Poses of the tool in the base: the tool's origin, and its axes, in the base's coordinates. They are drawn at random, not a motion.
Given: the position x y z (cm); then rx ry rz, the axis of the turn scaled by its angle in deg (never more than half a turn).
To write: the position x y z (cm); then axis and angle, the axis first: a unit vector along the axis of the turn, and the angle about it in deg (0 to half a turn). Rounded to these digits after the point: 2 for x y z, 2 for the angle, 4 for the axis.
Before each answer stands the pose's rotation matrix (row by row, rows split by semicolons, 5 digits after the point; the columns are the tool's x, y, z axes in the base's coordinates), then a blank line. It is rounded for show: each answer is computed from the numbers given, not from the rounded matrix.
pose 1, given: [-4.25 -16.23 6.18 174.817 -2.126 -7.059]
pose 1, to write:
0.99646 -0.02070 -0.08153; -0.02777 -0.99586 -0.08658; -0.07940 0.08854 -0.99290

[-4.25 -16.23 6.18 0.9991 -0.0122 -0.0403 174.97]
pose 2, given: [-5.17 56.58 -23.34 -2.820 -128.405 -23.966]
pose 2, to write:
-0.65070 0.17420 -0.73908; -0.10413 0.94366 0.31410; 0.75216 0.28135 -0.59591

[-5.17 56.58 -23.34 -0.0216 -0.9828 -0.1834 130.65]
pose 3, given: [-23.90 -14.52 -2.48 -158.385 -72.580 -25.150]
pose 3, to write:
0.61962 0.75098 0.22824; 0.73120 -0.65799 0.17999; 0.28535 0.05537 -0.95682

[-23.90 -14.52 -2.48 -0.8998 -0.4123 -0.1429 176.03]
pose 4, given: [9.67 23.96 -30.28 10.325 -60.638 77.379]
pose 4, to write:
-0.14124 -0.84742 -0.51180; 0.69955 0.28037 -0.65728; 0.70048 -0.45086 0.55321

[9.67 23.96 -30.28 0.1045 -0.6134 0.7828 98.85]
